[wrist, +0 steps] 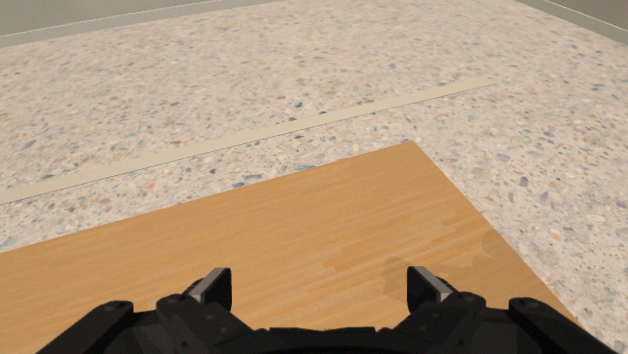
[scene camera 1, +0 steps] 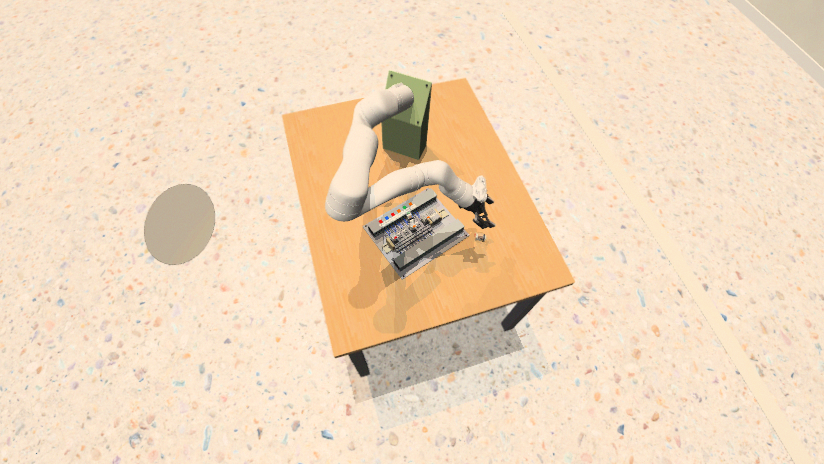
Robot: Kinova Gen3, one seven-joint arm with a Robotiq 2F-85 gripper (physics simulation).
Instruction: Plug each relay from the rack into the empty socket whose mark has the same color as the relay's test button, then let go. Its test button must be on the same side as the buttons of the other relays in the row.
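Pixels of known places: gripper, fingertip midpoint: (wrist: 319,287) (scene camera 1: 492,214); arm's base, link origin: (scene camera 1: 402,97).
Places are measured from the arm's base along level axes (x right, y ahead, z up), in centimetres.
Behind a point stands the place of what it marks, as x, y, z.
My gripper (scene camera 1: 491,212) {7.1, 55.1, -9.2} (wrist: 319,287) {7.1, 55.1, -9.2} is open and empty. It hangs above the table to the right of the relay board (scene camera 1: 450,222) {11.3, 41.5, -27.8}, tilted so that the wrist view looks across the table to the floor. A small pale relay (scene camera 1: 480,236) {8.2, 54.2, -25.3} lies on the table just off the board's right corner, below the gripper in the scene view; its button color is too small to tell. On the board, a row of relays and sockets (scene camera 1: 413,226) {26.1, 35.8, -21.1} runs below a strip of colored marks in red, blue, orange and green. Which sockets are empty is too small to tell. The relay rack does not show.
The arm arches from the green pedestal (scene camera 1: 403,138) {2.8, 4.0, -17.4} over the board's far side. A long grey duct (scene camera 1: 429,249) {27.0, 45.7, -24.2} runs along the board's near side. The wooden table (scene camera 1: 507,270) {9.6, 70.1, -28.1} (wrist: 300,215) {-8.1, 66.5, -28.1} ends at a corner ahead in the wrist view, with speckled floor beyond.
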